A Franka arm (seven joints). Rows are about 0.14 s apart.
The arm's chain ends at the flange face. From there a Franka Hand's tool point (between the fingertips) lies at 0.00 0.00 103.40 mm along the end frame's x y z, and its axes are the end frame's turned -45 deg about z.
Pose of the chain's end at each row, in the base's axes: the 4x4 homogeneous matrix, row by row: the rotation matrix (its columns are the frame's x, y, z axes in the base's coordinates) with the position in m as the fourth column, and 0 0 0 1 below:
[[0.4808 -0.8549 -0.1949 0.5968], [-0.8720 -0.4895 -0.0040 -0.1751], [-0.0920 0.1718 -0.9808 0.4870], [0 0 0 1]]
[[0.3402 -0.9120 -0.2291 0.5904], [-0.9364 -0.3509 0.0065 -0.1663], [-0.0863 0.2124 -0.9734 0.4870], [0 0 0 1]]
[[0.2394 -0.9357 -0.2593 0.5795], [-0.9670 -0.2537 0.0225 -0.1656], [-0.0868 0.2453 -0.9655 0.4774], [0 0 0 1]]
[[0.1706 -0.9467 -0.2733 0.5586], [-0.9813 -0.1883 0.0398 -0.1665], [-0.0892 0.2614 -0.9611 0.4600], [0 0 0 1]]
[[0.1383 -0.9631 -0.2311 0.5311], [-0.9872 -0.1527 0.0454 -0.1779], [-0.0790 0.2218 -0.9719 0.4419], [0 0 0 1]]
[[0.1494 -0.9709 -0.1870 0.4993], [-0.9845 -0.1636 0.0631 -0.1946], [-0.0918 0.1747 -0.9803 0.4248], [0 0 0 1]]
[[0.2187 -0.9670 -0.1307 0.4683], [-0.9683 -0.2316 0.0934 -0.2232], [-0.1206 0.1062 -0.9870 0.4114], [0 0 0 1]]
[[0.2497 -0.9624 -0.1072 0.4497], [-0.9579 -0.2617 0.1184 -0.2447], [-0.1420 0.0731 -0.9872 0.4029], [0 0 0 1]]
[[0.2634 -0.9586 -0.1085 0.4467], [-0.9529 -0.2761 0.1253 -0.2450], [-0.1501 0.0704 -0.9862 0.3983], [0 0 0 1]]
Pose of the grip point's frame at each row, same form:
[[0.9445 -0.2645 -0.1949 0.5766], [-0.2705 -0.9627 -0.0040 -0.1755], [-0.1865 0.0564 -0.9808 0.3856], [0 0 0 1]]
[[0.8854 -0.4043 -0.2291 0.5667], [-0.4140 -0.9103 0.0065 -0.1656], [-0.2112 0.0892 -0.9734 0.3864], [0 0 0 1]]
[[0.8309 -0.4924 -0.2593 0.5527], [-0.5044 -0.8632 0.0225 -0.1633], [-0.2348 0.1121 -0.9655 0.3776], [0 0 0 1]]
[[0.7901 -0.5488 -0.2733 0.5303], [-0.5607 -0.8270 0.0398 -0.1624], [-0.2479 0.1218 -0.9611 0.3606], [0 0 0 1]]
[[0.7788 -0.5832 -0.2311 0.5072], [-0.5901 -0.8060 0.0454 -0.1732], [-0.2127 0.1010 -0.9719 0.3414], [0 0 0 1]]
[[0.7922 -0.5809 -0.1870 0.4800], [-0.5805 -0.8118 0.0631 -0.1881], [-0.1884 0.0586 -0.9803 0.3234], [0 0 0 1]]
[[0.8384 -0.5291 -0.1307 0.4548], [-0.5209 -0.8485 0.0934 -0.2135], [-0.1604 -0.0102 -0.9870 0.3093], [0 0 0 1]]
[[0.8571 -0.5040 -0.1072 0.4386], [-0.4923 -0.8624 0.1184 -0.2325], [-0.1521 -0.0487 -0.9872 0.3008], [0 0 0 1]]
[[0.8641 -0.4916 -0.1085 0.4355], [-0.4786 -0.8690 0.1253 -0.2320], [-0.1559 -0.0564 -0.9862 0.2963], [0 0 0 1]]

